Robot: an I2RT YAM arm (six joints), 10 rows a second.
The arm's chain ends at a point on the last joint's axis. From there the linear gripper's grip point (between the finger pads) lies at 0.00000 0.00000 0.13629 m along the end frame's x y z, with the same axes.
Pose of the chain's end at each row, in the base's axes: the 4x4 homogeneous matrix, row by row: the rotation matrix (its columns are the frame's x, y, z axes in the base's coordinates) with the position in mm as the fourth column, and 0 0 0 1 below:
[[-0.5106 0.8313 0.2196 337.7], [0.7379 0.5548 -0.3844 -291.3], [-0.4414 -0.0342 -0.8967 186.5], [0 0 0 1]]
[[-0.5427 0.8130 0.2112 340.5], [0.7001 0.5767 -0.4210 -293.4], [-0.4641 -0.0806 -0.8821 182.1], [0 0 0 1]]
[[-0.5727 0.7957 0.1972 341.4], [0.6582 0.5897 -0.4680 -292.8], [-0.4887 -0.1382 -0.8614 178.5], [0 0 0 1]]
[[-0.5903 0.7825 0.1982 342.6], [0.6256 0.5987 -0.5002 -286.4], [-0.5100 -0.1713 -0.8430 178.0], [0 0 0 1]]
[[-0.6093 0.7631 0.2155 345.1], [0.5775 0.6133 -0.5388 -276.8], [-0.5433 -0.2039 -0.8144 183.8], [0 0 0 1]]
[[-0.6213 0.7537 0.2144 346.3], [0.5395 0.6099 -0.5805 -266.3], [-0.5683 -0.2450 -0.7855 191.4], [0 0 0 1]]
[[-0.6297 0.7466 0.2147 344.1], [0.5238 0.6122 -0.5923 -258.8], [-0.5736 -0.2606 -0.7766 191.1], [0 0 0 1]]
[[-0.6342 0.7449 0.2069 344.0], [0.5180 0.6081 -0.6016 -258.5], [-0.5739 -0.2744 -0.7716 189.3], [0 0 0 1]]
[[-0.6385 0.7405 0.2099 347.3], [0.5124 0.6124 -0.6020 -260.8], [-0.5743 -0.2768 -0.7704 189.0], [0 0 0 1]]
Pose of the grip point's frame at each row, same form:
[[-0.5106 0.8313 0.2196 367.6], [0.7379 0.5548 -0.3844 -343.7], [-0.4414 -0.0342 -0.8967 64.3], [0 0 0 1]]
[[-0.5427 0.8130 0.2112 369.3], [0.7001 0.5767 -0.4210 -350.8], [-0.4641 -0.0806 -0.8821 61.9], [0 0 0 1]]
[[-0.5727 0.7957 0.1972 368.3], [0.6582 0.5897 -0.4680 -356.6], [-0.4887 -0.1382 -0.8614 61.1], [0 0 0 1]]
[[-0.5903 0.7825 0.1982 369.6], [0.6256 0.5987 -0.5002 -354.6], [-0.5100 -0.1713 -0.8430 63.1], [0 0 0 1]]
[[-0.6093 0.7631 0.2155 374.5], [0.5775 0.6133 -0.5388 -350.2], [-0.5433 -0.2039 -0.8144 72.8], [0 0 0 1]]
[[-0.6213 0.7537 0.2144 375.5], [0.5395 0.6099 -0.5805 -345.4], [-0.5683 -0.2450 -0.7855 84.3], [0 0 0 1]]
[[-0.6297 0.7466 0.2147 373.4], [0.5238 0.6122 -0.5923 -339.5], [-0.5736 -0.2606 -0.7766 85.3], [0 0 0 1]]
[[-0.6342 0.7449 0.2069 372.2], [0.5180 0.6081 -0.6016 -340.5], [-0.5739 -0.2744 -0.7716 84.1], [0 0 0 1]]
[[-0.6385 0.7405 0.2099 375.9], [0.5124 0.6124 -0.6020 -342.8], [-0.5743 -0.2768 -0.7704 84.0], [0 0 0 1]]

